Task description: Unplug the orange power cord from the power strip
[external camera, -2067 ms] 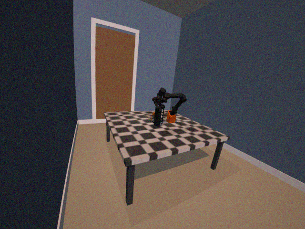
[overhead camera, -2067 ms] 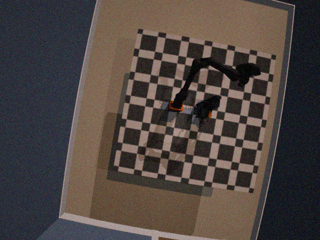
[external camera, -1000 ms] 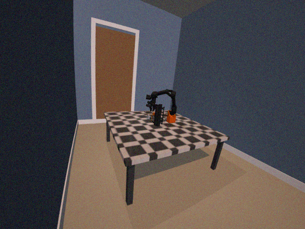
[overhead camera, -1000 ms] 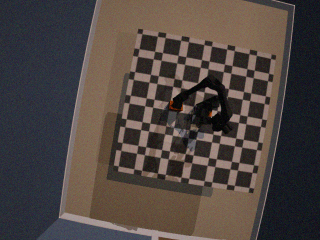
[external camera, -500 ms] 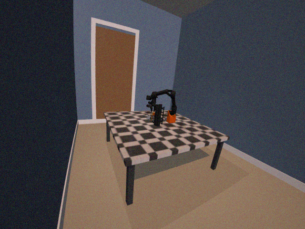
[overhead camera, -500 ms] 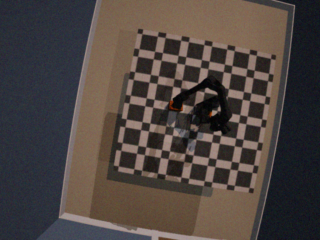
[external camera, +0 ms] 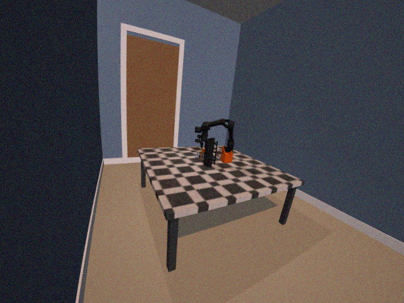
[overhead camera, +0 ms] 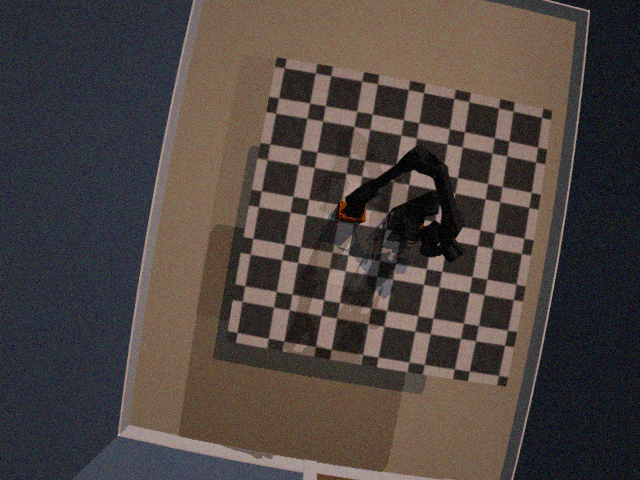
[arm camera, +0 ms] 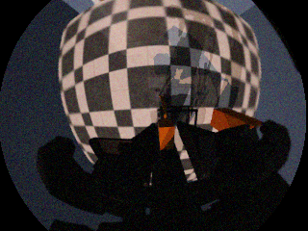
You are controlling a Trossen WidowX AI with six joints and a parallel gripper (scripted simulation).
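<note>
My gripper tip is 4 cm to the right of the orange plug and 1 cm above it.
</note>
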